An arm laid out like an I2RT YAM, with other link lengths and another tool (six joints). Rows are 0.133 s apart.
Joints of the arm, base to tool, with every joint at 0 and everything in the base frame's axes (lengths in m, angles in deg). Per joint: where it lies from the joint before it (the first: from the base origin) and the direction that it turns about. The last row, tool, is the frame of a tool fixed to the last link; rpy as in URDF.
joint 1: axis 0 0 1 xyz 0 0 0.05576
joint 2: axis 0 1 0 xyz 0.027 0.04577 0.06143
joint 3: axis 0 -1 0 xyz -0.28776 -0.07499 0
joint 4: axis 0 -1 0 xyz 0.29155 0.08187 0.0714
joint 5: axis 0 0 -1 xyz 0.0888 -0.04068 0.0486
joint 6: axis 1 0 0 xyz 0.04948 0 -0.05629
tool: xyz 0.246 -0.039 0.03 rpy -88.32 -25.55 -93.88
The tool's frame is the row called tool.
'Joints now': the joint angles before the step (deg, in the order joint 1, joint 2, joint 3, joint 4, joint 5, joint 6). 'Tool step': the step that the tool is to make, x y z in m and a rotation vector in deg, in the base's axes. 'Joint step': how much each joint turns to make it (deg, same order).
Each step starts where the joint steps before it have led.
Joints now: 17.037 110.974 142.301 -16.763 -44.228 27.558
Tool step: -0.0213 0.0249 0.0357 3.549 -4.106 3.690
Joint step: 2.452 2.689 3.596 6.429 -0.526 3.317
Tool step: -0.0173 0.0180 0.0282 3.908 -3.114 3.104
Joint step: 2.072 2.307 1.952 7.373 0.169 3.884
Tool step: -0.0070 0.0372 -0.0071 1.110 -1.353 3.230
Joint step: 3.282 2.908 -0.009 4.986 0.288 0.555
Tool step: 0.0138 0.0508 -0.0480 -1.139 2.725 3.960
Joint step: 2.965 5.116 -0.139 2.959 -0.771 0.926
